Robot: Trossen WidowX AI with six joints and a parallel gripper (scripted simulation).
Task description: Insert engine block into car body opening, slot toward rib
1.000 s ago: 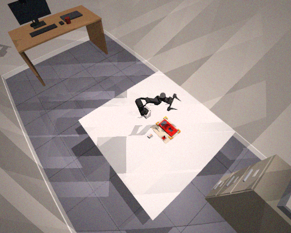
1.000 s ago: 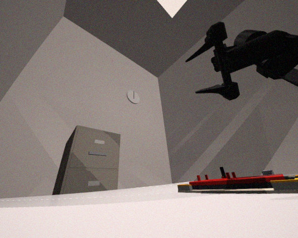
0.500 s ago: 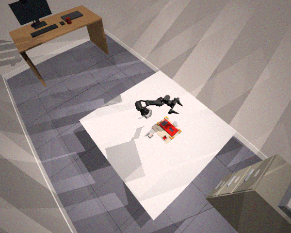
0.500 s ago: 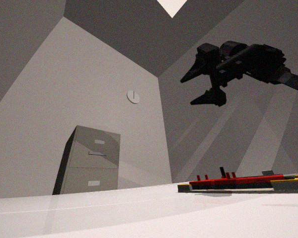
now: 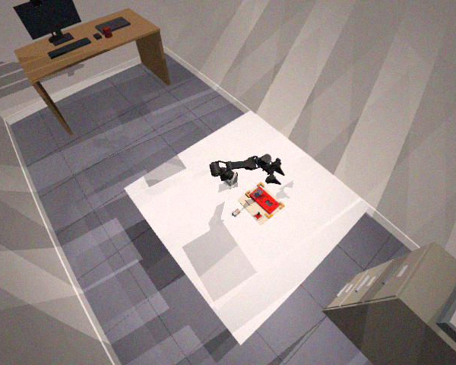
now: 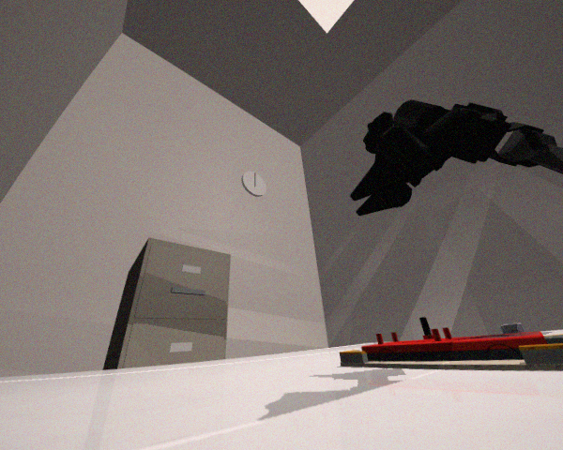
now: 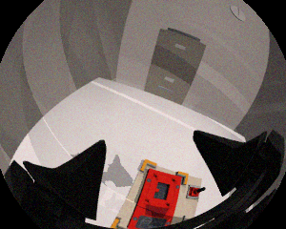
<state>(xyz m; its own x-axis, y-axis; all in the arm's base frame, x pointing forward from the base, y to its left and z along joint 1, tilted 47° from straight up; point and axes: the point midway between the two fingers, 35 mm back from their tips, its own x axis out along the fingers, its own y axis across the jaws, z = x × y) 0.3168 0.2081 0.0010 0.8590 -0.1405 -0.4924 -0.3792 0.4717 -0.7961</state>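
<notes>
Right now the engine block is 31 cm to the right of my gripper tip, 22 cm below it and 10 cm behind it.
</notes>
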